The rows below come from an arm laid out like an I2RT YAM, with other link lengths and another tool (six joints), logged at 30 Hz.
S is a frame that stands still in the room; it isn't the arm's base.
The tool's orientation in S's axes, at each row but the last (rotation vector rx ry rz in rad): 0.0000 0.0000 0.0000; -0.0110 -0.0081 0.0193; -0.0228 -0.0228 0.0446; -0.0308 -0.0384 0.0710; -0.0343 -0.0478 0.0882; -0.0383 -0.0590 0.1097; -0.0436 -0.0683 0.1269; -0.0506 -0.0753 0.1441; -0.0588 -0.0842 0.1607; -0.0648 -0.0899 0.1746
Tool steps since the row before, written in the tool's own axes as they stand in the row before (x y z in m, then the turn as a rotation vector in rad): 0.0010 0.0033 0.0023 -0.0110 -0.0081 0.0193; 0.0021 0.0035 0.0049 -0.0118 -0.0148 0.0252; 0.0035 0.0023 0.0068 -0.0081 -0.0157 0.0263; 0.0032 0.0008 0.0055 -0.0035 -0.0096 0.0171; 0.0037 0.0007 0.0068 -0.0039 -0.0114 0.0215; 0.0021 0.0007 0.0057 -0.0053 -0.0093 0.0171; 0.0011 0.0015 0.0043 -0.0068 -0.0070 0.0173; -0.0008 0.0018 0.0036 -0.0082 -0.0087 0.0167; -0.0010 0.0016 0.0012 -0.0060 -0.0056 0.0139; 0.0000 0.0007 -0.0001 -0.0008 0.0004 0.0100
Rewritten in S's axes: 0.0010 0.0033 0.0023 -0.0110 -0.0081 0.0193; 0.0020 0.0036 0.0049 -0.0117 -0.0147 0.0253; 0.0032 0.0026 0.0068 -0.0080 -0.0155 0.0265; 0.0029 0.0012 0.0056 -0.0035 -0.0093 0.0173; 0.0033 0.0012 0.0069 -0.0039 -0.0110 0.0217; 0.0017 0.0011 0.0058 -0.0053 -0.0092 0.0171; 0.0006 0.0018 0.0043 -0.0071 -0.0071 0.0171; -0.0013 0.0018 0.0034 -0.0082 -0.0090 0.0165; -0.0013 0.0015 0.0010 -0.0062 -0.0058 0.0137; -0.0001 0.0007 -0.0001 -0.0018 0.0008 0.0098
